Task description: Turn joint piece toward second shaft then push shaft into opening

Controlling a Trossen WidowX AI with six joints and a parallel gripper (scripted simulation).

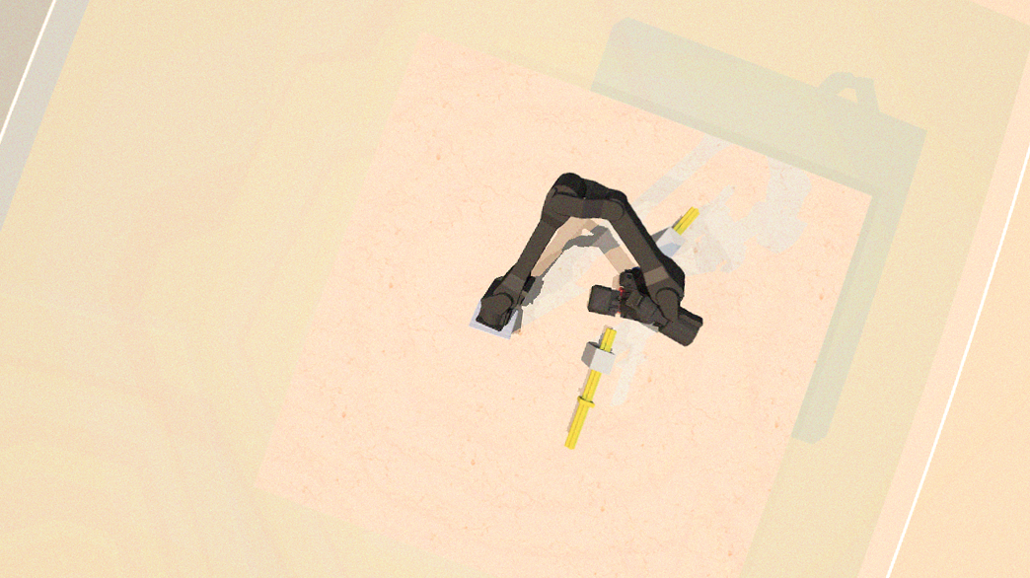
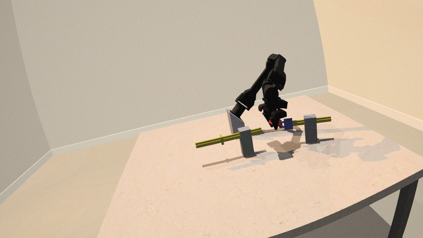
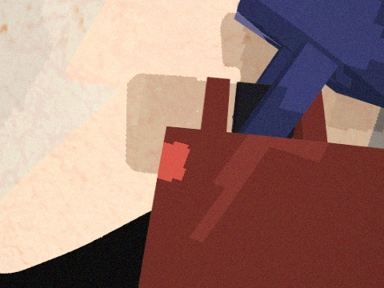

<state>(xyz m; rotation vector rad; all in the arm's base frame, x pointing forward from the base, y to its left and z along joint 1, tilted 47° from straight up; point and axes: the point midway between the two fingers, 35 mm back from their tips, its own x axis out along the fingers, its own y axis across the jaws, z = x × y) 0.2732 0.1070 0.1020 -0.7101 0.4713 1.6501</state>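
My gripper tip is now 3 cm below the red square joint piece and 1 cm to the right of it.
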